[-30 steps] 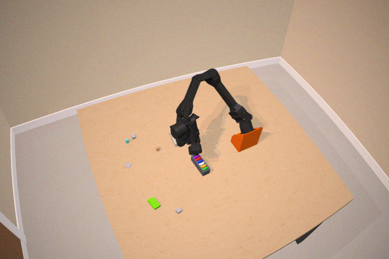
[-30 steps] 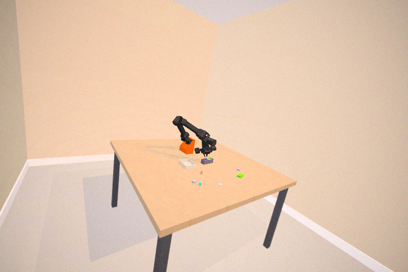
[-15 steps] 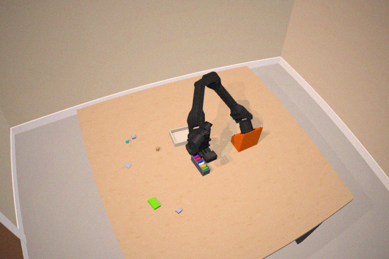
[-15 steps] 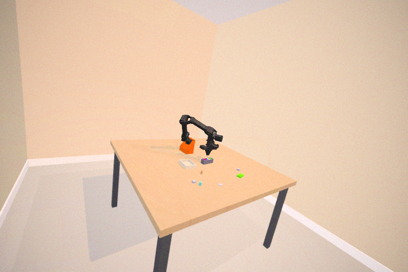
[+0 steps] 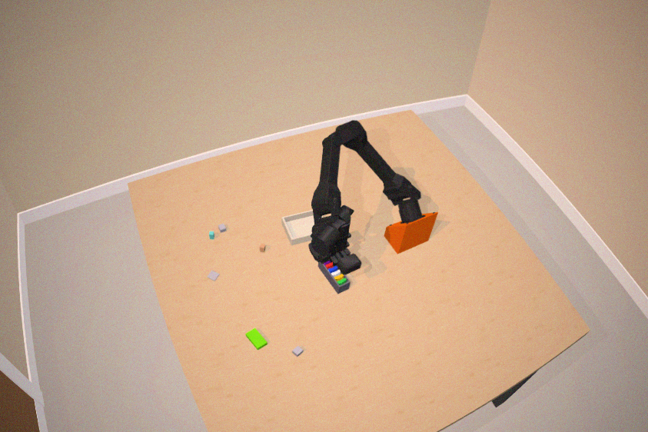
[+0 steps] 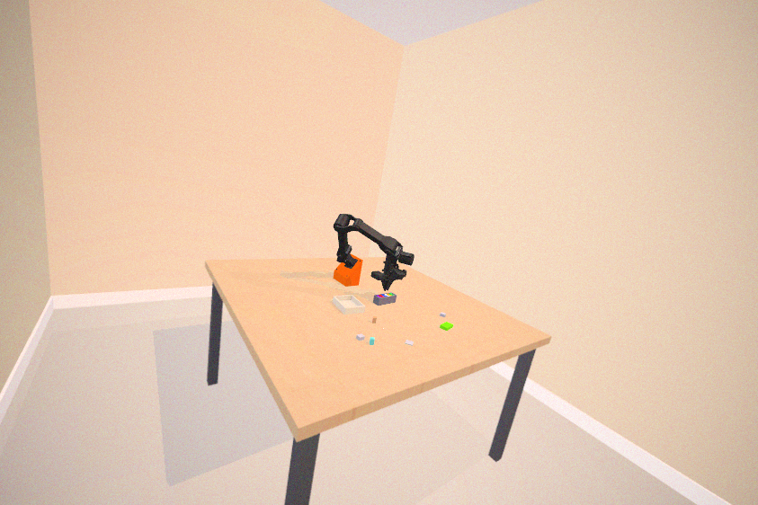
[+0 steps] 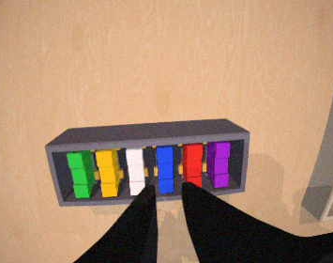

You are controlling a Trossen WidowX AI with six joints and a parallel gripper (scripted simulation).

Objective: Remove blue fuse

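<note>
Now: the blue fuse 4 cm below my gripper tip. Also, from my gripper tip: white tray (3 cm behind, 20 cm to the right, 6 cm below).
</note>
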